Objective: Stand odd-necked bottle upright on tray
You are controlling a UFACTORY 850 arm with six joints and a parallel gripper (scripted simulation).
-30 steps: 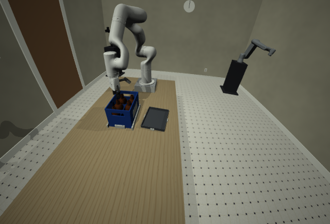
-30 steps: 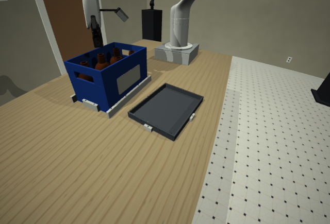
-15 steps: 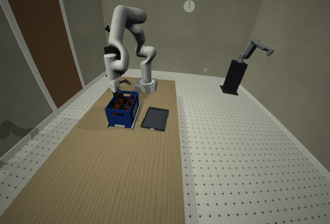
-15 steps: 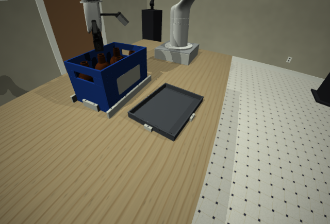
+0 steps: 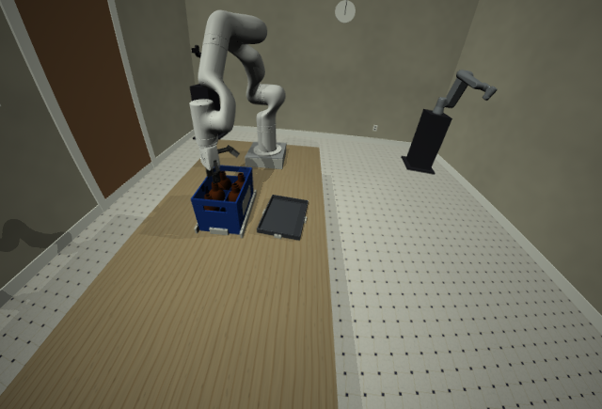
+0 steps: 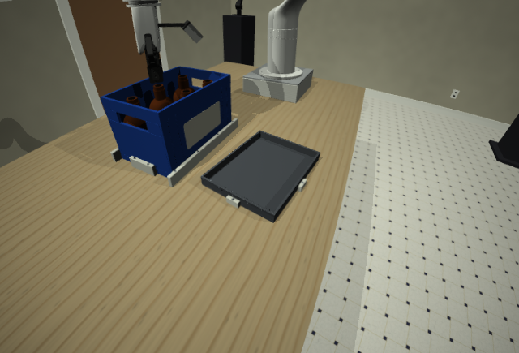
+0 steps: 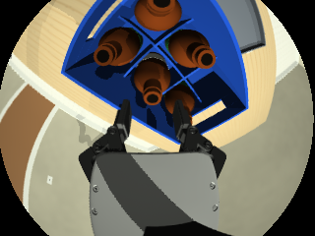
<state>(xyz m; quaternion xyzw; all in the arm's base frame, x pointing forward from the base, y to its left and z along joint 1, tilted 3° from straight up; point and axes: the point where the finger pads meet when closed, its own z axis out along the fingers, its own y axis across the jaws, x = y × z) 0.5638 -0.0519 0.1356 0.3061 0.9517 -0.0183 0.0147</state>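
Now: hand 1 cm past the blue crate, 5 cm to the right of it and 12 cm above it. Also, from my hand: dark grey tray: 4 cm behind, 31 cm to the left, 19 cm below; bottle: 2 cm behind, 9 cm to the left, 11 cm below.
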